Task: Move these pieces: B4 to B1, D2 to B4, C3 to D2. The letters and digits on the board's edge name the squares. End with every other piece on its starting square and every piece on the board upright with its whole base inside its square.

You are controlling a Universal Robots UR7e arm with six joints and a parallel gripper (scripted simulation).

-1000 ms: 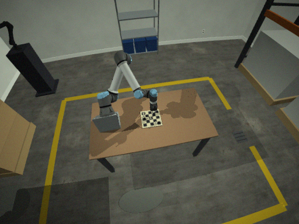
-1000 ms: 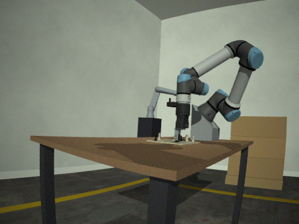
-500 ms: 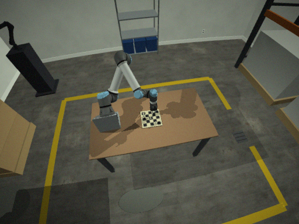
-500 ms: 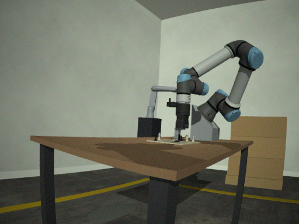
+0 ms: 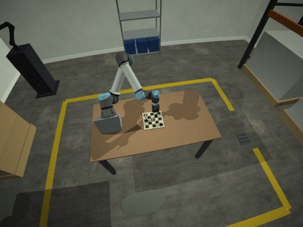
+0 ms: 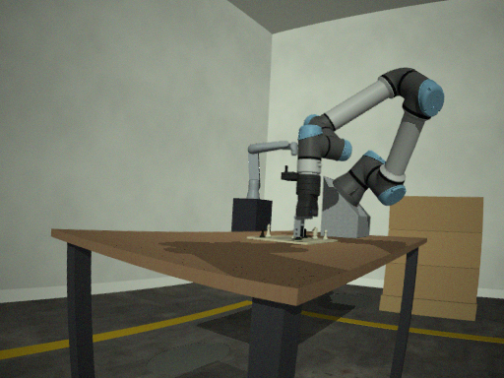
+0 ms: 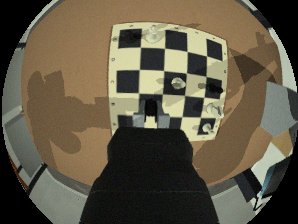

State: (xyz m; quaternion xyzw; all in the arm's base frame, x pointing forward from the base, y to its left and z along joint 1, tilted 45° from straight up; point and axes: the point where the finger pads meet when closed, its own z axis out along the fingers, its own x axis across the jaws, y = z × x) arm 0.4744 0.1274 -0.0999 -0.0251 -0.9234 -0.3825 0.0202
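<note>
The black piece lies 10 mm below my hand. Also, from my hand: white piece 110 mm behind, 10 mm below; then chessboard 40 mm to the right, 40 mm behind, 30 mm below.
</note>
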